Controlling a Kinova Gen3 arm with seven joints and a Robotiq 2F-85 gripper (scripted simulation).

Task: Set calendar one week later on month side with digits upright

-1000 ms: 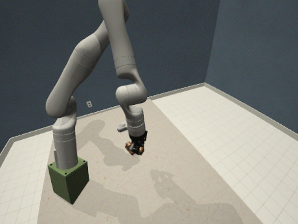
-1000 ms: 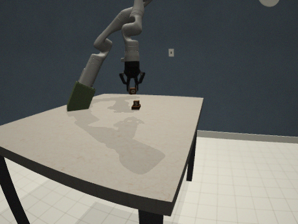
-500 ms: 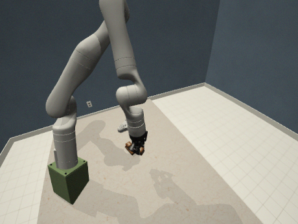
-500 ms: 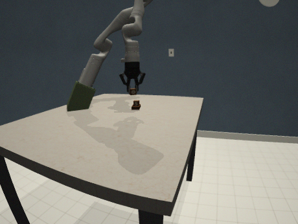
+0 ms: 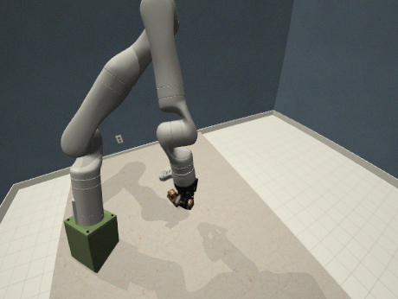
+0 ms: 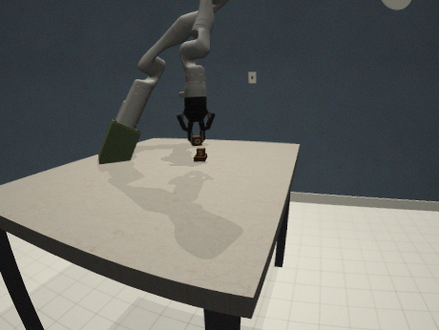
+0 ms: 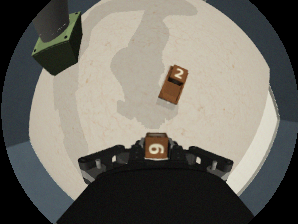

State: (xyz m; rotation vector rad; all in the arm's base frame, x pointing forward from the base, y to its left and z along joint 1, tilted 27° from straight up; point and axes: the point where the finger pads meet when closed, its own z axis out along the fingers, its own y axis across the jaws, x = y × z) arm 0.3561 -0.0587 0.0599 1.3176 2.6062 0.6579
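Now: hand 4 cm past the brown calendar tray, 11 cm to the right of it and 10 cm above it. The rest, counted from my hand: brown digit cube (1 cm below).
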